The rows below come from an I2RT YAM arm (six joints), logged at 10 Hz.
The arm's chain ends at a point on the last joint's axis. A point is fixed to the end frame.
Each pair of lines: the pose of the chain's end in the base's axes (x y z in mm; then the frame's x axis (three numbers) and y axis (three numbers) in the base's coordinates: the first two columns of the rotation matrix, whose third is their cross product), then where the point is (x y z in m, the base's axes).
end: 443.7, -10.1, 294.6, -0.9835, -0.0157, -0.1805, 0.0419, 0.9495, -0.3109
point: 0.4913 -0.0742 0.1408
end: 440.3, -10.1, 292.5, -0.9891, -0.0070, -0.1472, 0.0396, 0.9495, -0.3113
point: 0.4821 -0.0744 0.1371
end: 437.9, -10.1, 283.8, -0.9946, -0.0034, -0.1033, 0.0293, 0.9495, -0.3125
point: 0.4725 -0.0745 0.1267
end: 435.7, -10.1, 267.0, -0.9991, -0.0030, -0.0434, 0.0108, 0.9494, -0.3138
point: 0.4608 -0.0745 0.1081
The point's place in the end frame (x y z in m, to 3 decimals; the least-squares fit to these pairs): -0.018 -0.011 0.172
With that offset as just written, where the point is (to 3 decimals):
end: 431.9, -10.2, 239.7, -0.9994, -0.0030, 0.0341, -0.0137, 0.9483, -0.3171
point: 0.445 -0.075 0.080
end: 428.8, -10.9, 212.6, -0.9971, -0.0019, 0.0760, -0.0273, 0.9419, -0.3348
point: 0.435 -0.079 0.053
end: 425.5, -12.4, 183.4, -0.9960, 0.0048, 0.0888, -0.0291, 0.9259, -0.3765
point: 0.429 -0.088 0.027
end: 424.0, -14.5, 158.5, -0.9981, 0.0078, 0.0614, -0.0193, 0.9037, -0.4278
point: 0.432 -0.098 0.007
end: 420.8, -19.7, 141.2, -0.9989, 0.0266, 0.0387, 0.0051, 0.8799, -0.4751
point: 0.431 -0.111 -0.005
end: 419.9, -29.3, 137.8, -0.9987, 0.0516, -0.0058, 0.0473, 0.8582, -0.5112
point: 0.434 -0.128 -0.004
